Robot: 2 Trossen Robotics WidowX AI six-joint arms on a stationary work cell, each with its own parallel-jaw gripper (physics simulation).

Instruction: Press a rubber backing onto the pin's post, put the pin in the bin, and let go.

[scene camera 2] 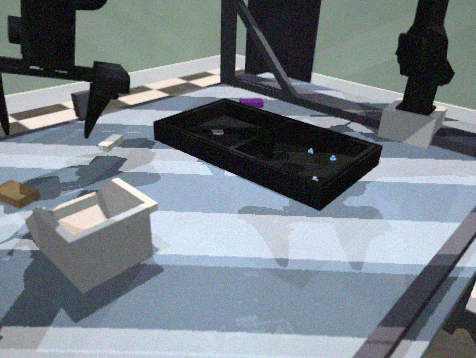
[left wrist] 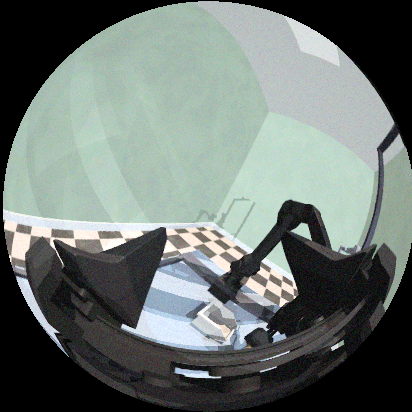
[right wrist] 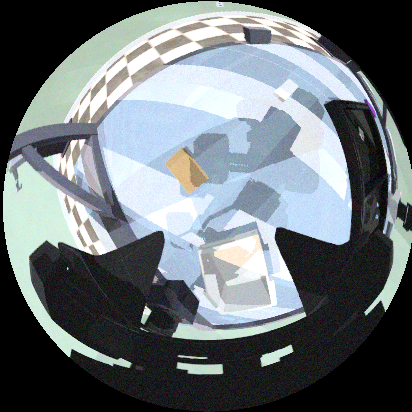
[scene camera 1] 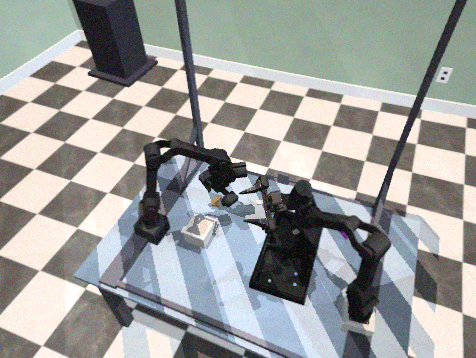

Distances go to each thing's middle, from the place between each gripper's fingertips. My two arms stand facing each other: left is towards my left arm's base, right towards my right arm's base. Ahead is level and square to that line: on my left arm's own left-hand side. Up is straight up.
The black two-compartment tray (scene camera 2: 271, 150) is 35 cm below my left hand, 14 cm to the left of it and 12 cm behind it. The rest, counted from my left hand: white bin (scene camera 2: 90, 239): 34 cm below, 23 cm to the right, 6 cm behind.
Now: right hand 120 mm short of the white bin, 20 mm to the left of it and 70 mm above it. The rest, counted from my right hand: black two-compartment tray 60 mm ahead, 360 mm to the left, 90 mm below.
